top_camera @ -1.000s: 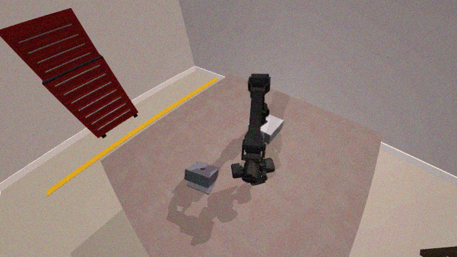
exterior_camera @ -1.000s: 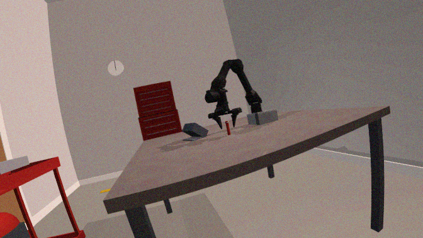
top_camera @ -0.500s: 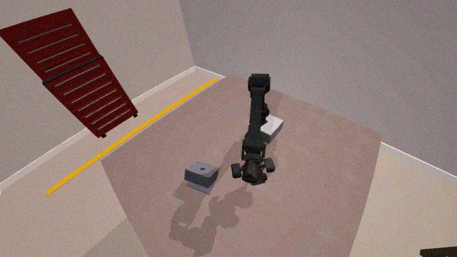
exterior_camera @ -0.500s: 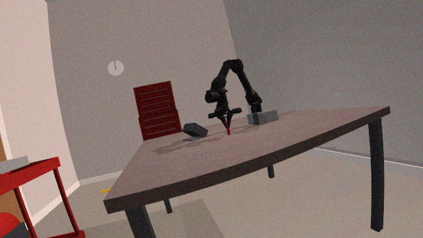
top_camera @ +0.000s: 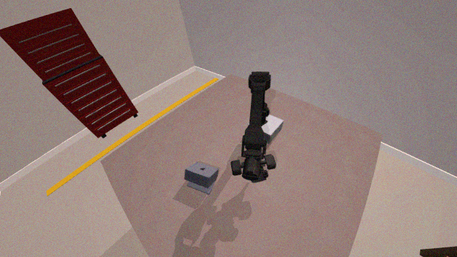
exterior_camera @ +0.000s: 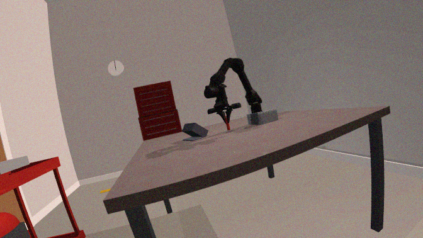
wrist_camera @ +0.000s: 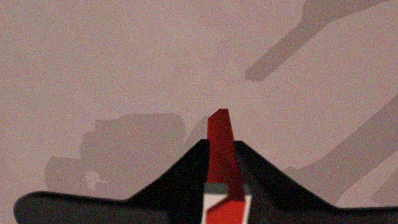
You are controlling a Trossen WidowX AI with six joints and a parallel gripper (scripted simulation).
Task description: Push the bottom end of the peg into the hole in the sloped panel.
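Now: the grey sloped panel 190 mm ahead of my gripper tip, 160 mm to the right of it and 20 mm below it. Round my gripper tip: red peg (20 mm above).
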